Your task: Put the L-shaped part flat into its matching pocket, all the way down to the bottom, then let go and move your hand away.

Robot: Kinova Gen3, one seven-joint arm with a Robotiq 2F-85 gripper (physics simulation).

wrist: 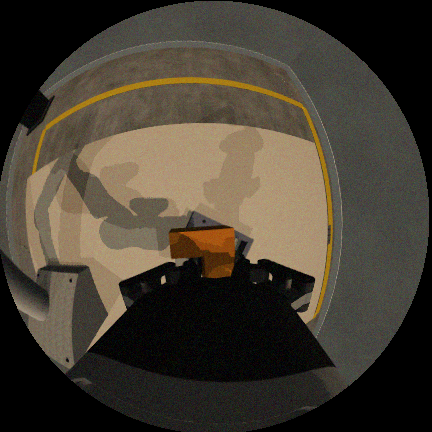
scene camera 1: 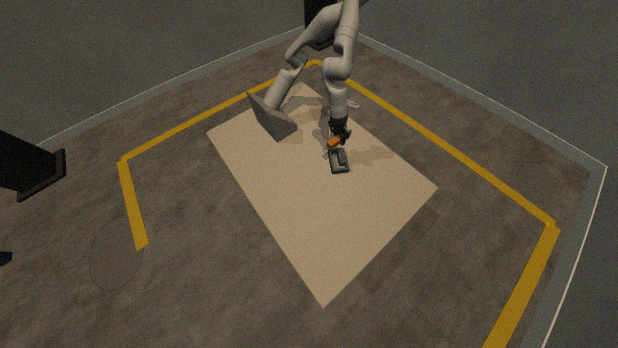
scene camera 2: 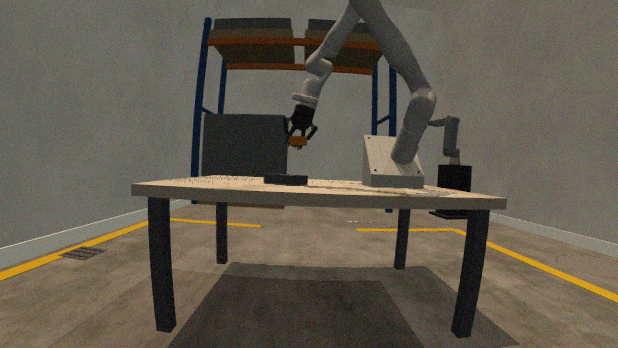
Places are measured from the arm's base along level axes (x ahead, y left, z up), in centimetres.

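Pixels of known places: gripper, fingertip midpoint: (wrist: 216, 258) (scene camera 1: 339, 143) (scene camera 2: 292, 148); arm's base, origin of the base link: (scene camera 1: 270, 105) (scene camera 2: 400, 156).
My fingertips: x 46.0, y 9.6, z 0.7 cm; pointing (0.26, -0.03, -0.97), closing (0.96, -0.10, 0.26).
Observation:
Ahead of a thing's pixels: the offset from my fingertips to its middle.
The orange L-shaped part {dx -2.3, dy -1.1, dz +2.4 cm} (scene camera 1: 333, 142) (scene camera 2: 298, 141) (wrist: 218, 245) is held in the air, well above the table. My gripper (scene camera 1: 342, 138) (scene camera 2: 299, 142) (wrist: 216, 258) is shut on one leg of it; the other leg sticks out to the left in the wrist view. The dark grey block with the pocket {dx +2.3, dy -1.3, dz -11.8 cm} (scene camera 1: 332, 164) (scene camera 2: 285, 179) (wrist: 199, 219) lies on the table below the part. In the wrist view the part hides most of the block, which sits turned relative to the part. In scene camera 1 the block's recess shows.
The pale table top (scene camera 1: 300, 200) (scene camera 2: 230, 192) (wrist: 280, 175) carries the arm's wedge-shaped grey base (scene camera 1: 275, 122) (scene camera 2: 392, 179) (wrist: 60, 315), some way from the block. A small pale object (scene camera 1: 353, 104) shows behind the arm in scene camera 1. A rack (scene camera 2: 198, 100) stands behind the table.

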